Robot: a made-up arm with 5 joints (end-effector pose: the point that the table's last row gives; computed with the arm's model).
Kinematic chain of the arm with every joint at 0, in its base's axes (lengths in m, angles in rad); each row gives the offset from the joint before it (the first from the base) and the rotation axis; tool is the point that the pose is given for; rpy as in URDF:
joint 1: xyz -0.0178 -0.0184 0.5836 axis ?
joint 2: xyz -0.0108 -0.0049 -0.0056 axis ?
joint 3: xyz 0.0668 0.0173 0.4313 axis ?
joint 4: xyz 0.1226 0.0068 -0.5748 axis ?
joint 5: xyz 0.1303 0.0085 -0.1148 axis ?
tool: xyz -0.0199 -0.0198 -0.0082 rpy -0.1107 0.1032 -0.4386
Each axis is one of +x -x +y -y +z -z.
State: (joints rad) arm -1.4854 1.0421 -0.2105 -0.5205 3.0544
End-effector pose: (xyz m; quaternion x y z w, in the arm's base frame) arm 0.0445 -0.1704 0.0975 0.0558 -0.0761 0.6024 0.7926
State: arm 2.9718 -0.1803 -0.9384 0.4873 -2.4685
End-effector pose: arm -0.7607 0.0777 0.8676 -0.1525 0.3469 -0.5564 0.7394
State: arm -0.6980 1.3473 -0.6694 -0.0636 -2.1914
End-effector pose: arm 0.1638 -0.1407 -0.1077 0.2138 0.1172 0.5010 0.8304
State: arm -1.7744 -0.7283 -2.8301 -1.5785 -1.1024
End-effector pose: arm 0.1141 0.6157 1.2430 0.4915 0.2461 -0.4031 0.7317
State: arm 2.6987 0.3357 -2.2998 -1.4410 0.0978
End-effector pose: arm -0.5112 0.2047 1.3872 -0.9969 -0.0466 0.0622 0.0090
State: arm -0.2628 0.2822 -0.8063 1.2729 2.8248
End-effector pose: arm 0.5640 -0.1203 0.3499 0.3068 -0.0680 0.9288 0.1962
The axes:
joint 1: +z
joint 2: +y
joint 3: +y
joint 4: +y
joint 5: -z

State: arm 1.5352 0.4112 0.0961 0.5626 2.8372
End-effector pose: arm -0.0699 -0.0049 0.1999 -0.3391 -0.3109 -0.6928 0.5554
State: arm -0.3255 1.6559 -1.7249 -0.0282 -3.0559
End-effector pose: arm 0.6963 -0.2112 -0.1979 -0.1178 -0.0337 0.9058 0.4055
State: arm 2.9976 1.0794 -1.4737 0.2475 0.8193
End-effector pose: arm -0.8672 0.0757 0.1323 -0.0126 0.0295 0.7672 0.6406
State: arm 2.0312 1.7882 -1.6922 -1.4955 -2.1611
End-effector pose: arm -0.3091 0.5191 -0.0296 -0.0721 0.6870 -0.6966 0.1937
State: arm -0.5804 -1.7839 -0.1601 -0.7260 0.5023
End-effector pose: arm -0.0003 -0.0061 1.0323 0.1700 -0.9367 -0.2040 0.2281
